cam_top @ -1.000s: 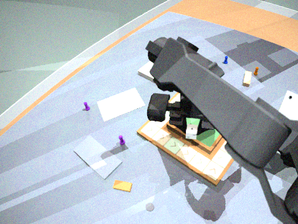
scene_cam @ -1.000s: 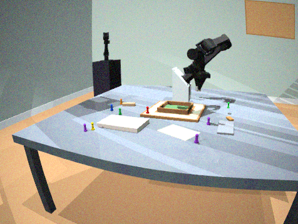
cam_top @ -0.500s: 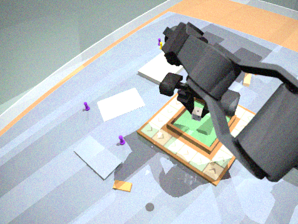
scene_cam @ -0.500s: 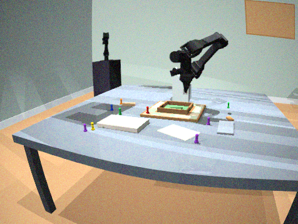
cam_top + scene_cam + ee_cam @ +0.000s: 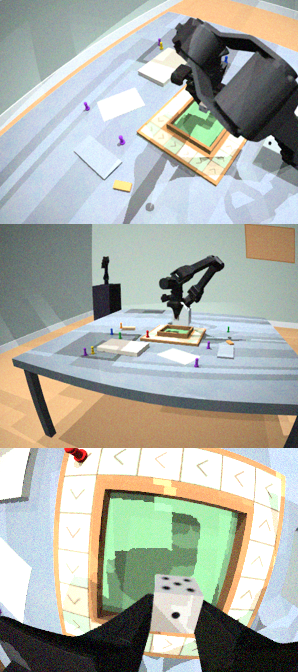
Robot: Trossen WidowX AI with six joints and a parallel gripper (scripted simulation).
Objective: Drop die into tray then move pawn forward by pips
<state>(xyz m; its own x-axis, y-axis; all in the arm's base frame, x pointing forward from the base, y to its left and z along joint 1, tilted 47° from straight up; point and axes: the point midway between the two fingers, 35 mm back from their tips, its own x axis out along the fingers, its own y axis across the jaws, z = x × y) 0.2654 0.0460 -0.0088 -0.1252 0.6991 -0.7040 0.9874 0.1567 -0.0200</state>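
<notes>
Now: the red pawn 120 mm ahead of my gripper tip, 110 mm to the right of it and 60 mm below it. From my gripper tip the other things lie so: white paper sheet 270 mm ahead, 100 mm to the left, 90 mm below; white die right at my gripper tip; green dice tray 80 mm below.
</notes>
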